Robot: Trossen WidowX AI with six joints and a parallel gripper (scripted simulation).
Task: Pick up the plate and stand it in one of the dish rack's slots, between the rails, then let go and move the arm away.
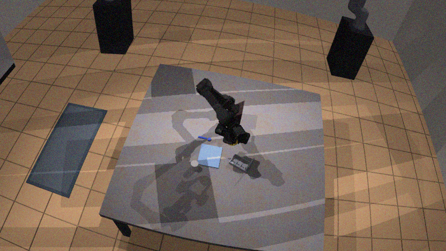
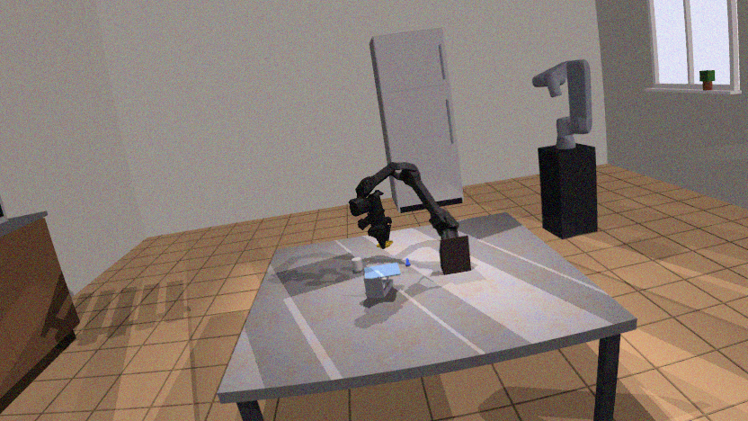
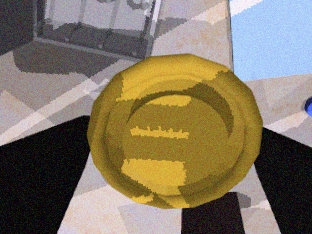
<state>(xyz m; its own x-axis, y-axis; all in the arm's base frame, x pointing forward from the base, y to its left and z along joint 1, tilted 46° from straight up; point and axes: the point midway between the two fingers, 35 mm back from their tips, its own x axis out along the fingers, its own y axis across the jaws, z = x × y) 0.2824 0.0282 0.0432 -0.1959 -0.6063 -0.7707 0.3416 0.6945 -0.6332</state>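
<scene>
Right now the grey dish rack is 5 cm ahead of my gripper tip, 7 cm to the left of it and 13 cm below it. Also, from my gripper tip: yellow plate 1 cm above; light blue mat 2 cm ahead, 12 cm to the right, 15 cm below; blue spoon 10 cm behind, 15 cm to the right, 15 cm below.
</scene>
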